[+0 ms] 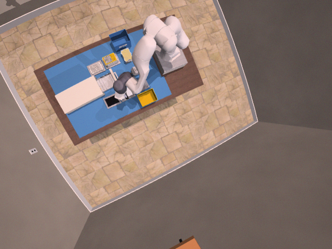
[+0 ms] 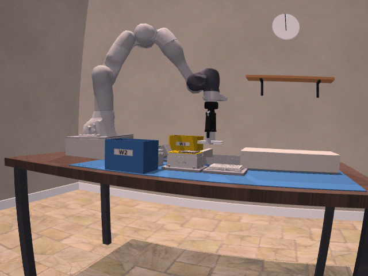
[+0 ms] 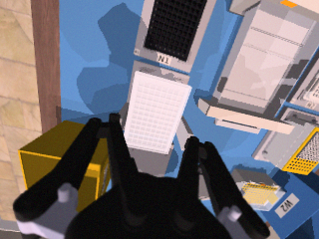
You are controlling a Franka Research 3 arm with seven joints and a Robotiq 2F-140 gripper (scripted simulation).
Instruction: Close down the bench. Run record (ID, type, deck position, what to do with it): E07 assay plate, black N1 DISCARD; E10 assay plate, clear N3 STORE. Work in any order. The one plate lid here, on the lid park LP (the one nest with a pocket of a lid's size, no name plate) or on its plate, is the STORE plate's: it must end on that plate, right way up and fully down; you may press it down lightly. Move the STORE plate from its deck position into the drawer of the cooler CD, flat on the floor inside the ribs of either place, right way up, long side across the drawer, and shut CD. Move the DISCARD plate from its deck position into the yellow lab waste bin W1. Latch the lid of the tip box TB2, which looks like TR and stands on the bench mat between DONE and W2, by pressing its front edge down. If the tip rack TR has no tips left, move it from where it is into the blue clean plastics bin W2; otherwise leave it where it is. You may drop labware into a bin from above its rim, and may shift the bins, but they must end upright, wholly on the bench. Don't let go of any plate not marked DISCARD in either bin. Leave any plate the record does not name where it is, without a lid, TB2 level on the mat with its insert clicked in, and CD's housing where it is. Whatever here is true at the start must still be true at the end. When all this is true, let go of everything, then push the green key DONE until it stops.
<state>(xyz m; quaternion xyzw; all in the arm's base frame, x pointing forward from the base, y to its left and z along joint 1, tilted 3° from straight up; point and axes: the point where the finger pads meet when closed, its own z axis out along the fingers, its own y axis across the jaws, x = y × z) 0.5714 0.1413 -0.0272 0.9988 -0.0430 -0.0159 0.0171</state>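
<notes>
The drawer is 21 cm to the right of my hand, 14 cm ahead of it and 9 cm below it. From my hand the other things lie so: grey nest N3: 11 cm below; then white plate lid: 1 cm below; then black plate: 17 cm ahead, 9 cm below, 1 cm to the right.
</notes>
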